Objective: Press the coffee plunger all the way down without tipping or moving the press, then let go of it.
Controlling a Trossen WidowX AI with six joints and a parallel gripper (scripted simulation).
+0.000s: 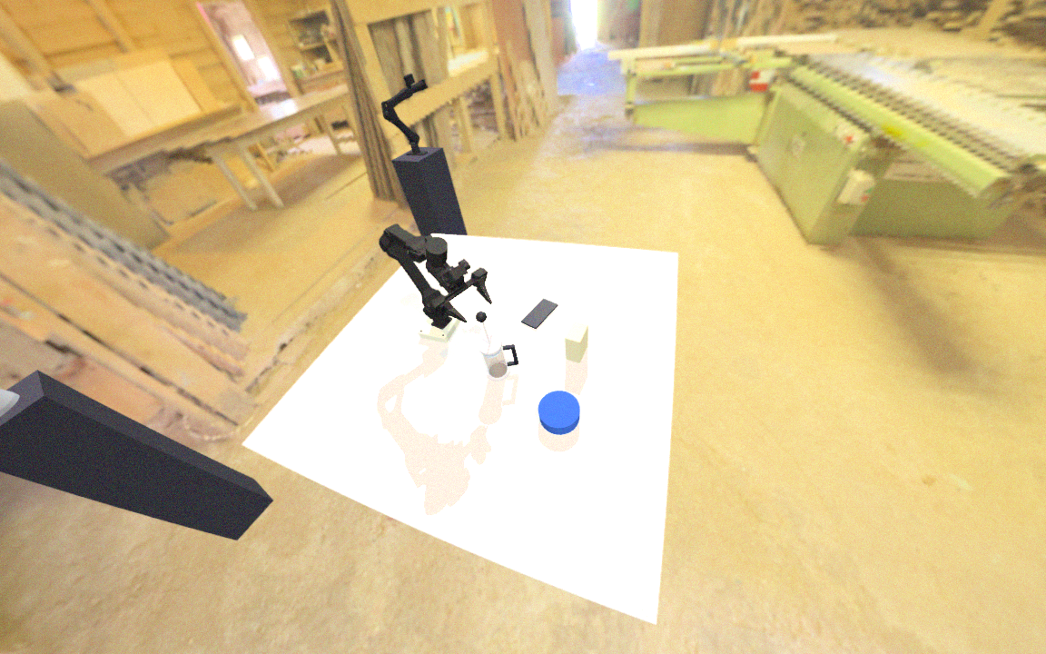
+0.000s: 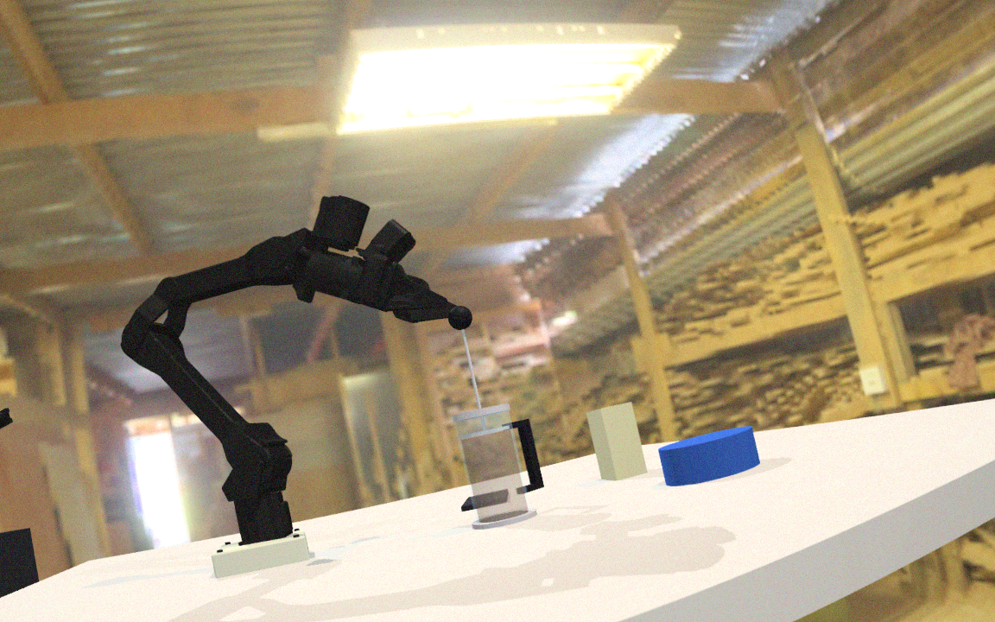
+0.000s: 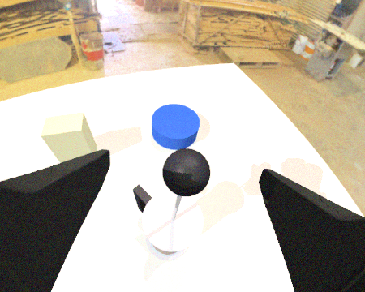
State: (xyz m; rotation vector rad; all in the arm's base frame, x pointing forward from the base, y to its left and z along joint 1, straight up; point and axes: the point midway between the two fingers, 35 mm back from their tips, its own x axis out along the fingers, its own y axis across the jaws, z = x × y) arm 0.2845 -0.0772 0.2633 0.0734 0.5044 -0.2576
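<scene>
My gripper tip is now 20 mm short of the glass coffee press, 10 mm to the right of it and 150 mm above it. Round my gripper tip: cream block (210 mm ahead, 180 mm to the left, 220 mm below); then dark flat slab (10 mm ahead, 300 mm to the left, 270 mm below).
</scene>
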